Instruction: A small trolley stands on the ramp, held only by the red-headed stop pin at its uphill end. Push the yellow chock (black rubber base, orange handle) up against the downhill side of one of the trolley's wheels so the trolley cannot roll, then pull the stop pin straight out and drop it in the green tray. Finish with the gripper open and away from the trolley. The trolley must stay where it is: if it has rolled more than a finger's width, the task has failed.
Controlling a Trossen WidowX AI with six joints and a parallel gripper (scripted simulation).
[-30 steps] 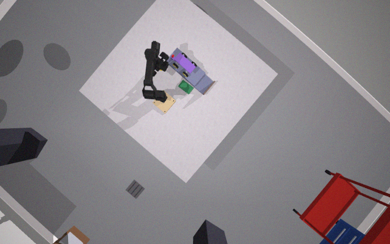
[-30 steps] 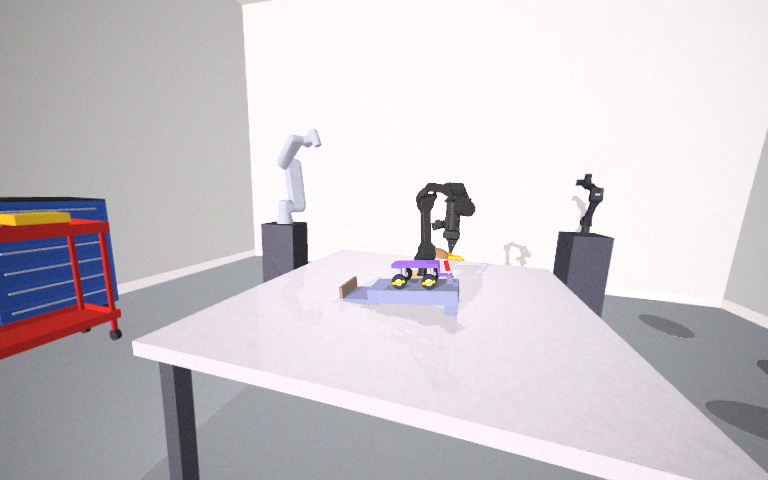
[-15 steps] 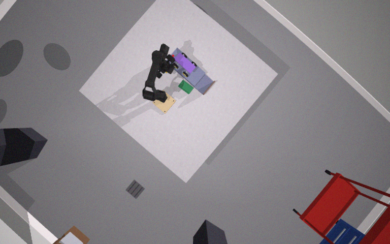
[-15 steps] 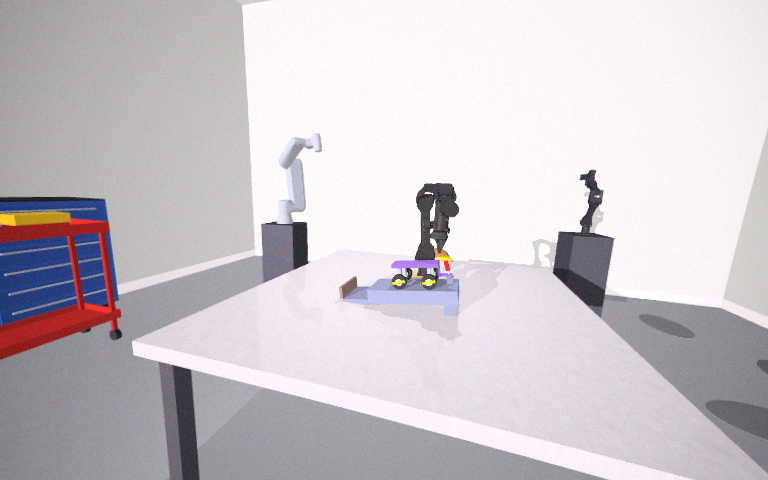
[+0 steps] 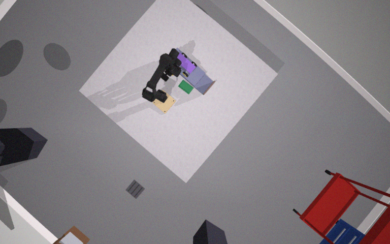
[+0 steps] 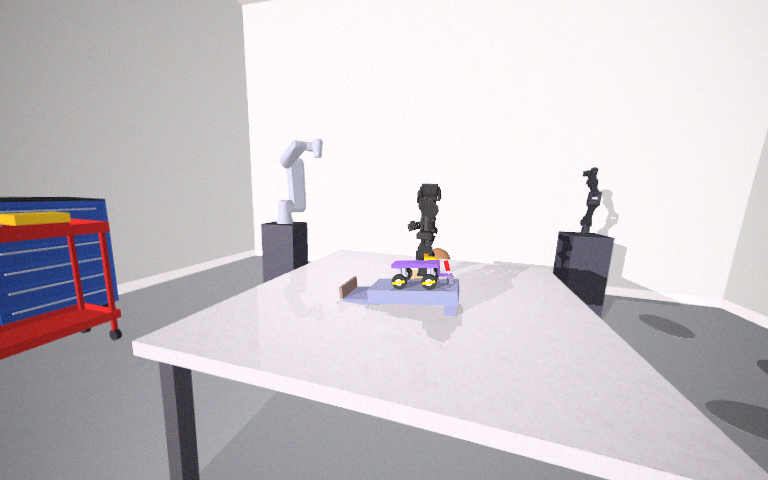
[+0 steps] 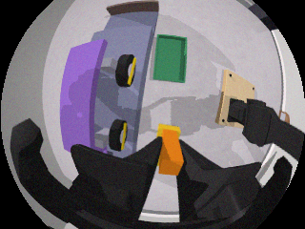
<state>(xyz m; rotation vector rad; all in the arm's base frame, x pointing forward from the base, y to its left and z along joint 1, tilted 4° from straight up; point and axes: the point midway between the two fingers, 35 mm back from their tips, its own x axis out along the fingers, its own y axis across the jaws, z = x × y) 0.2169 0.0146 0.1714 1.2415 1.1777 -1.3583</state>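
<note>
Right now the stop pin is 120 mm ahead of my gripper tip, 80 mm to the left of it and 30 mm below it. The rest, counted from my gripper tip: yellow chock 20 mm to the left, 10 mm below; purple trolley 130 mm ahead, 50 mm below, 30 mm to the right; blue-grey ramp 130 mm ahead, 120 mm below, 40 mm to the right.
</note>
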